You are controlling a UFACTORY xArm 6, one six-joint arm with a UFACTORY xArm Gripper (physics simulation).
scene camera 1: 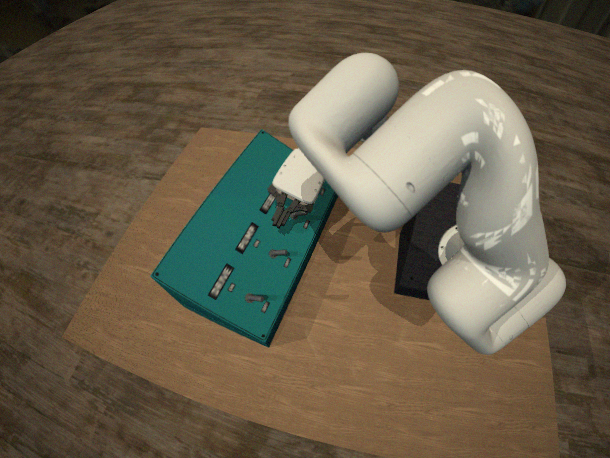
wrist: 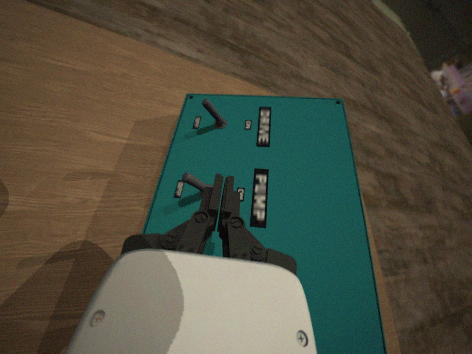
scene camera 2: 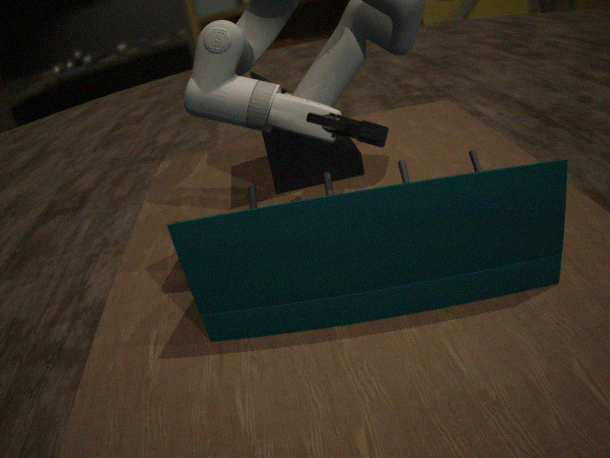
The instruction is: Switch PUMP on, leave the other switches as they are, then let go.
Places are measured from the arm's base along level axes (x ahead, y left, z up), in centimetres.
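Pixels of known places: gripper, fingertip midpoint: [scene camera 1: 275, 226] [wrist: 222, 186] [scene camera 2: 386, 137].
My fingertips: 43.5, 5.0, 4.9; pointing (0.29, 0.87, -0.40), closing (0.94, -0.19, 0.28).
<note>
For each thing: its top centre in the pictures, then the offset to it from my fingertips, as dx, dy, dz. Level surfaces: height alone.
- PUMP switch's grey lever, top centre: [wrist: 200, 179] [scene camera 2: 403, 163] [scene camera 1: 278, 248] -0.8, +2.4, -5.0
- DRIVE lever, top centre: [wrist: 217, 104] [scene camera 2: 475, 152] [scene camera 1: 254, 295] +1.6, +14.1, -5.0
- wooden board, surface height: dz -18.2
The PUMP switch's grey lever [scene camera 1: 278, 253] [scene camera 2: 404, 171] [wrist: 195, 181] leans toward its OFF label [scene camera 1: 287, 262] [wrist: 179, 189]. In the wrist view, its base is partly behind the fingers. The PUMP nameplate [scene camera 1: 246, 238] [wrist: 259, 198] and ON label [scene camera 1: 257, 243] [wrist: 241, 194] are on the other side. My gripper [scene camera 1: 278, 222] [scene camera 2: 384, 136] [wrist: 222, 186] is shut and empty above the teal panel; in the wrist view its fingertips show between the PUMP lever and the ON label. The DRIVE lever [scene camera 1: 254, 298] [scene camera 2: 475, 161] [wrist: 214, 113] leans toward OFF.
The sloped teal panel box [scene camera 1: 200, 240] [scene camera 2: 370, 250] [wrist: 310, 200] stands on the wooden board [scene camera 1: 380, 390] [scene camera 2: 350, 390] [wrist: 75, 100]. Two more levers [scene camera 2: 327, 184] [scene camera 2: 252, 197] stand along it, near my gripper's body. The dark arm base [scene camera 1: 412, 265] [scene camera 2: 310, 165] is beside the panel.
</note>
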